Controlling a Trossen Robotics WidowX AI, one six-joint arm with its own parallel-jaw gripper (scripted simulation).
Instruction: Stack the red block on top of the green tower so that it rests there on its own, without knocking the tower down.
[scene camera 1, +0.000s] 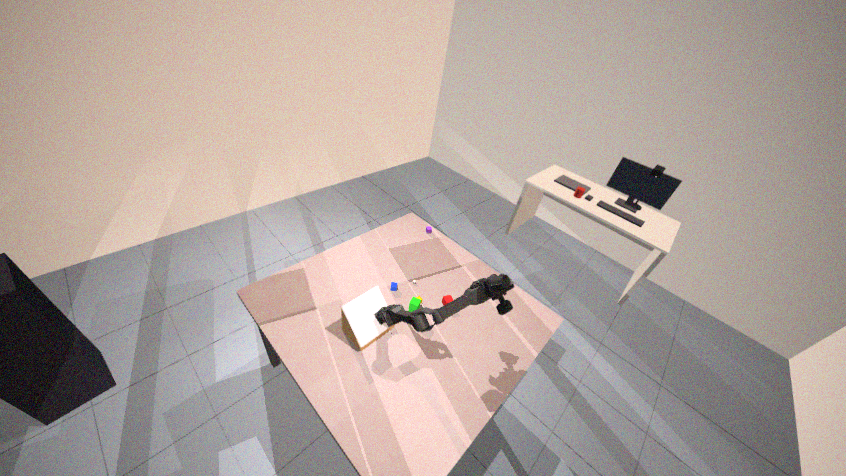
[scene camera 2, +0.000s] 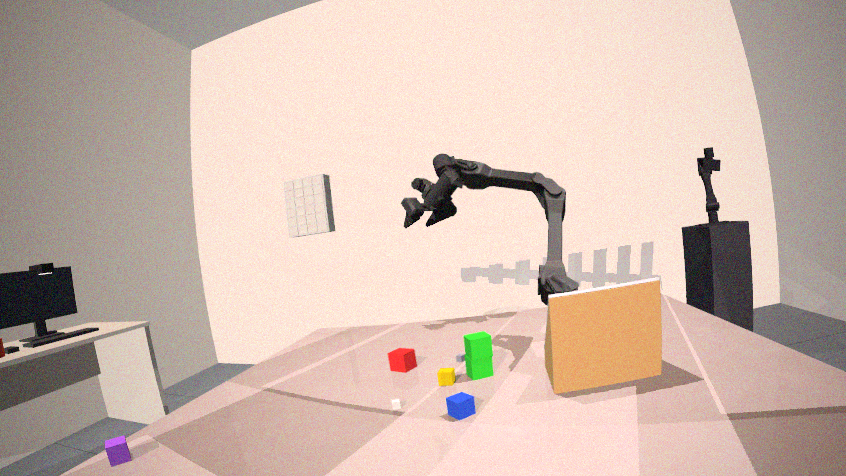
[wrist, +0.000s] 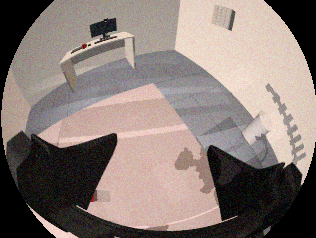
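Observation:
Gripper (scene camera 2: 415, 226) (wrist: 164, 145) open, holds nothing.

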